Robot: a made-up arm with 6 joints. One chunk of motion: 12 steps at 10 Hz.
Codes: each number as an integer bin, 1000 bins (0 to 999) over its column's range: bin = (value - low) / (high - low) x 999, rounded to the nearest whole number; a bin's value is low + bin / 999 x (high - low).
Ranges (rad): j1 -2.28..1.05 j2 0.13..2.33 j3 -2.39..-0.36 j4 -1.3..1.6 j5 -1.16..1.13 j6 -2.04..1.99
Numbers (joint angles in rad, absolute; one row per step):
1: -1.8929 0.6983 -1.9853 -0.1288 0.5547 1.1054
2: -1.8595 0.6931 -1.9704 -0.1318 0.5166 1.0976
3: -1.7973 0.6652 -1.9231 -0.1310 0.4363 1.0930
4: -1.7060 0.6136 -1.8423 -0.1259 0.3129 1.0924
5: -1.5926 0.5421 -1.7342 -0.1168 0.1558 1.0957
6: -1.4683 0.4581 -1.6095 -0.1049 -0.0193 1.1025
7: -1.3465 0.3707 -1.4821 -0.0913 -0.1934 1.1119
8: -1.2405 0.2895 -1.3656 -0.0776 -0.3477 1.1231
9: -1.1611 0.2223 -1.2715 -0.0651 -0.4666 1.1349
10: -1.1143 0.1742 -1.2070 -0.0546 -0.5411 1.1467
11: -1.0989 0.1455 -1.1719 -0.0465 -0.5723 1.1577
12: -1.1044 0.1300 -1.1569 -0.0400 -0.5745 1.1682
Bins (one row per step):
1: 116 258 199 403 748 780
2: 126 256 206 402 731 778
3: 145 243 230 403 696 777
4: 172 220 270 404 643 776
5: 206 187 323 408 574 777
6: 244 149 384 412 498 779
7: 280 109 447 416 422 781
8: 312 72 504 421 354 784
9: 336 42 550 425 302 787
10: 350 20 582 429 270 790
11: 354 7 599 432 256 793
12: 353 0 607 434 255 795

